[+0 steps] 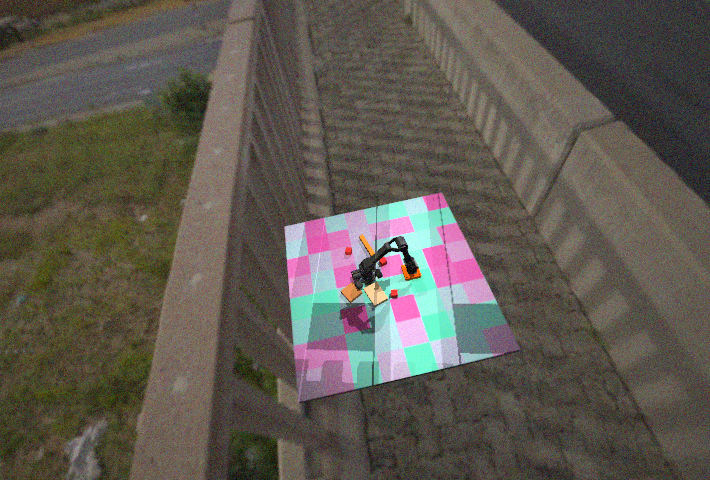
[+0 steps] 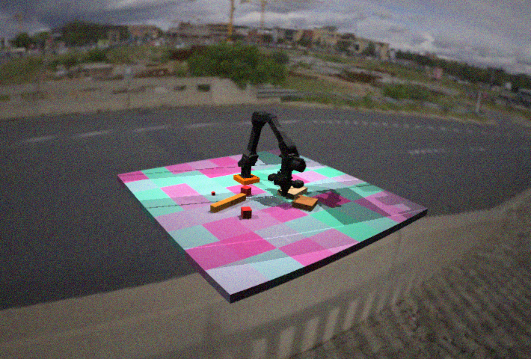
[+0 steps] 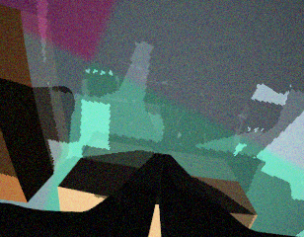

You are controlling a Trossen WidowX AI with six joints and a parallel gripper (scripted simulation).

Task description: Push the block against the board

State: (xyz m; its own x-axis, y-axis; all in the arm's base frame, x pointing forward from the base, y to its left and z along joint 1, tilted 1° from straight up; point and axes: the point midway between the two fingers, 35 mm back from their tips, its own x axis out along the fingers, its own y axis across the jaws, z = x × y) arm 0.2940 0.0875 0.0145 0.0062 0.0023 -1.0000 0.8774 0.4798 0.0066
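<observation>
Right now my gripper tip is 7 cm to the right of the board and 4 cm past it. Also, from my gripper tip: orange bar: 31 cm to the right, 1 cm above; square block: 12 cm ahead, 5 cm to the left.
</observation>
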